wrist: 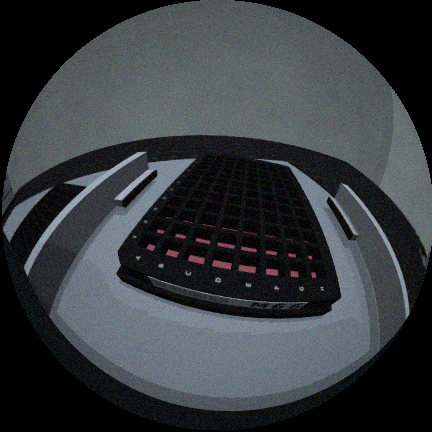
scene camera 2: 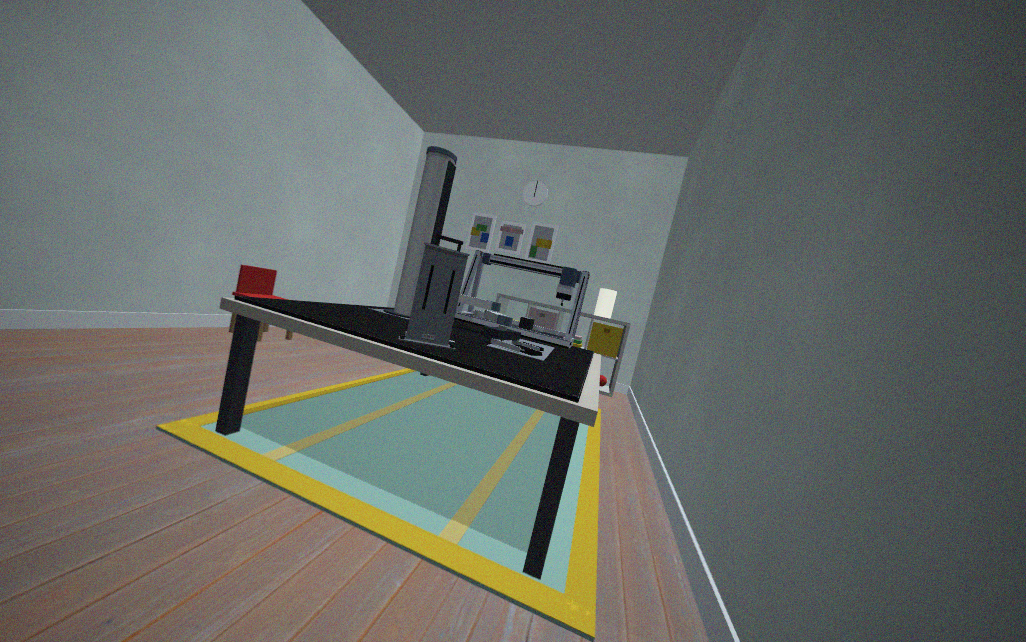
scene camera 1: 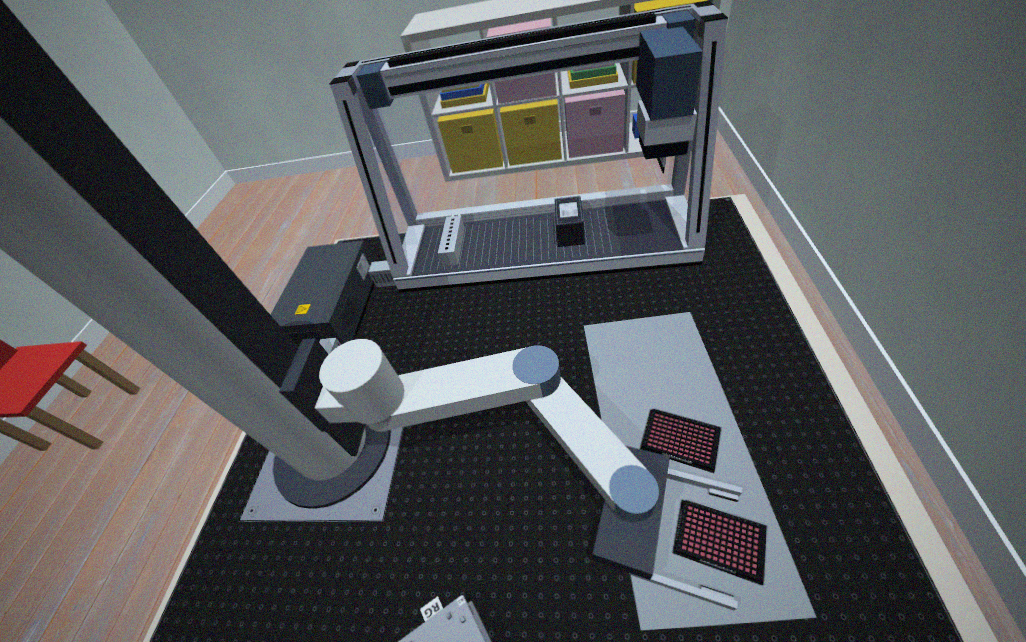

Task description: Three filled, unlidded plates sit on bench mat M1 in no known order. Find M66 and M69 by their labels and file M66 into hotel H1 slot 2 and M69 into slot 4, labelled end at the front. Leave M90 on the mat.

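Places are measured from the arm's base along level axes (x ahead, y left, z up), in centimetres.
Pixels of known places: gripper, fingertip midpoint: [wrist: 248, 171] [scene camera 2: 529, 349] [scene camera 1: 738, 545]; arm's base, link origin: [scene camera 2: 407, 317] [scene camera 1: 335, 449].
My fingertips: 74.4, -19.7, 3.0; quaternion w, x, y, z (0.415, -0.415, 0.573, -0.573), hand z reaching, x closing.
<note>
Ahead of a thing's pixels: the offset from my fingertips to its top centre, as dx, dy, dz. "*": to the spot under its first point. Level surfaces: height alone.
A black plate with pink-red wells @[-2.2, +1.1, -0.1] [scene camera 1: 703, 529] [wrist: 240, 265] lies flat on the grey bench mat @[dz -1.5] [scene camera 1: 643, 355] [wrist: 215, 360]. Its label strip faces the wrist camera and begins with M; its digits are too faint to read. My gripper [scene camera 1: 722, 545] [wrist: 248, 171] is open, one finger along each side of this plate, low over the mat, with gaps between pads and plate. A second plate @[-4.6, +18.1, -0.1] [scene camera 1: 680, 439] lies beyond one finger, and part of it [wrist: 45, 215] shows at the wrist view's left; its label is unreadable. A third plate does not show in scene camera 1.
A tall grey housing @[-28.7, -36.3, +34.1] [scene camera 2: 438, 302], possibly hotel H1, stands on the table; a grey top @[dz +4.2] [scene camera 1: 453, 624] shows at scene camera 1's lower edge. A gantry machine [scene camera 1: 552, 270] stands at the back. A dark box @[* -84.1, +57.0, +9.7] [scene camera 1: 321, 287] and the arm's column [scene camera 1: 226, 363] stand left.
</note>
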